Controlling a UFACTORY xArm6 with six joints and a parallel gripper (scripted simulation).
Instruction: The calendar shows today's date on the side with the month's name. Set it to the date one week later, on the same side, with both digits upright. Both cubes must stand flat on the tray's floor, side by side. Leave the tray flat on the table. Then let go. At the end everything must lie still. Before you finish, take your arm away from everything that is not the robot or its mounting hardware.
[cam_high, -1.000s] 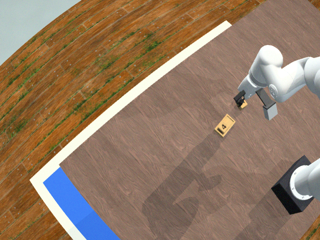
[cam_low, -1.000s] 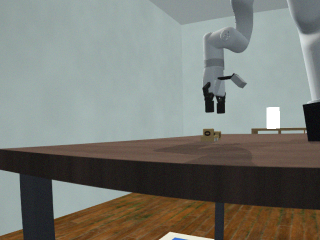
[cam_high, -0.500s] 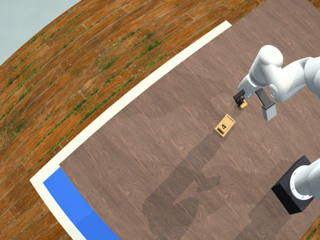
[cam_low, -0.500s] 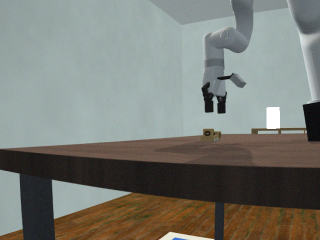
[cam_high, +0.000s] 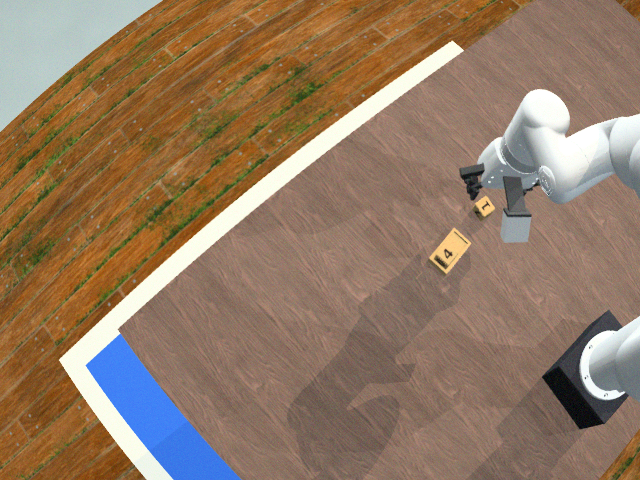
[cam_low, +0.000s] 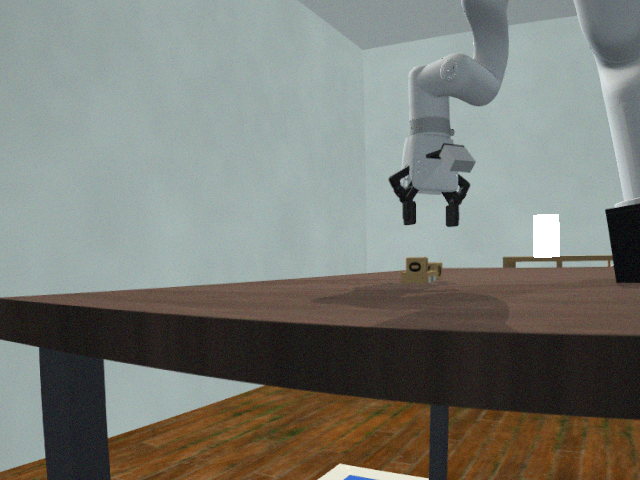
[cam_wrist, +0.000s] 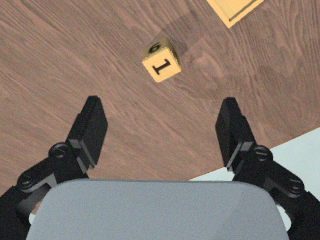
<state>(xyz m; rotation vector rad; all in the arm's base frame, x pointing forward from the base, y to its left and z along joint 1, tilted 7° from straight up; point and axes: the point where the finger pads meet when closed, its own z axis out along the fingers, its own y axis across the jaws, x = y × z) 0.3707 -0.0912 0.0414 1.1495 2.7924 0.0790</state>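
My gripper is now 9 cm above the wooden cube. The rest, counted from my hand: tray (11 cm to the left, 10 cm below).
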